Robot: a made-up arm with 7 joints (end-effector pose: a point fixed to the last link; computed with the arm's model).
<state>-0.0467 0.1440 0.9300 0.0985 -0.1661 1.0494 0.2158</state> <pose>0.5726 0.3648 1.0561 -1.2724 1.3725 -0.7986</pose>
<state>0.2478 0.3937 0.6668 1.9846 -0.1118 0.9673 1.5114</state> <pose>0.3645 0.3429 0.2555 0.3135 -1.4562 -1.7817</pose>
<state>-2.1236 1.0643 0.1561 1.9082 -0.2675 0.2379 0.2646</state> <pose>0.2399 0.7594 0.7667 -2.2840 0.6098 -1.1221</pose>
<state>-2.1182 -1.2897 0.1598 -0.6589 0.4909 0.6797 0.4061</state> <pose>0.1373 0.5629 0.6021 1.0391 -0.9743 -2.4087</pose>
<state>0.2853 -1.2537 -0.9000 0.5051 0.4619 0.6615 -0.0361</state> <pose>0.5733 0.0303 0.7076 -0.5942 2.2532 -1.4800</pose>
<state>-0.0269 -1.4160 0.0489 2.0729 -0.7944 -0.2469 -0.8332</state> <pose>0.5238 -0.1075 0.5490 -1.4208 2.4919 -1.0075</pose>
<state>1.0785 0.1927 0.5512 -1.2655 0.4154 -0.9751 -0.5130</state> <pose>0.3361 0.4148 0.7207 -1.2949 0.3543 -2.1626</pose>
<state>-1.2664 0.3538 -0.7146 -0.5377 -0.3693 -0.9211 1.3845</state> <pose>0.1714 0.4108 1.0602 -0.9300 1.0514 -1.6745</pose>
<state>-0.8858 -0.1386 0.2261 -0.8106 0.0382 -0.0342 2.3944</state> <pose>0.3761 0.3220 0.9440 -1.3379 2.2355 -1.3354</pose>
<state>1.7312 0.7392 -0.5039 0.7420 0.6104 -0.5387 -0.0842</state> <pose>0.4853 0.4647 0.2699 -1.2308 2.1508 1.7691</pose>
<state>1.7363 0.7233 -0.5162 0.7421 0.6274 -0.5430 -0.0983</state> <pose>0.4808 0.4652 0.2695 -1.2521 2.1602 1.7677</pose>
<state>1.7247 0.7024 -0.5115 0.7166 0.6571 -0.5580 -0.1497</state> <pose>0.4848 0.4517 0.2743 -1.3301 2.2013 1.6706</pose>
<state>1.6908 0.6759 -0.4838 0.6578 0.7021 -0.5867 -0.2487</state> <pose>0.5014 0.4218 0.2906 -1.4724 2.2636 1.4387</pose>
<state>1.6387 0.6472 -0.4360 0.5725 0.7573 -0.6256 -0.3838</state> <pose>0.5281 0.3843 0.3251 -1.6415 2.3034 1.0881</pose>
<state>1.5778 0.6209 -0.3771 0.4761 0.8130 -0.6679 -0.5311</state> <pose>0.5552 0.3519 0.3772 -1.7863 2.2856 0.6851</pose>
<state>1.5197 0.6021 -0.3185 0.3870 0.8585 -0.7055 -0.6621</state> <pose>0.5734 0.3320 0.4342 -1.8764 2.2180 0.3195</pose>
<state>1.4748 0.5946 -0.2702 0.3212 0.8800 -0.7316 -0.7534</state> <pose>0.5813 0.3223 0.4799 -1.9071 2.1409 0.0592</pose>
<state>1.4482 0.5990 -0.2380 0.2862 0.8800 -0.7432 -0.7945</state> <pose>0.5841 0.3172 0.5051 -1.9025 2.0935 -0.0729</pose>
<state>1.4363 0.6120 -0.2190 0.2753 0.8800 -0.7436 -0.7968</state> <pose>0.5866 0.3137 0.5126 -1.8979 2.0842 -0.1097</pose>
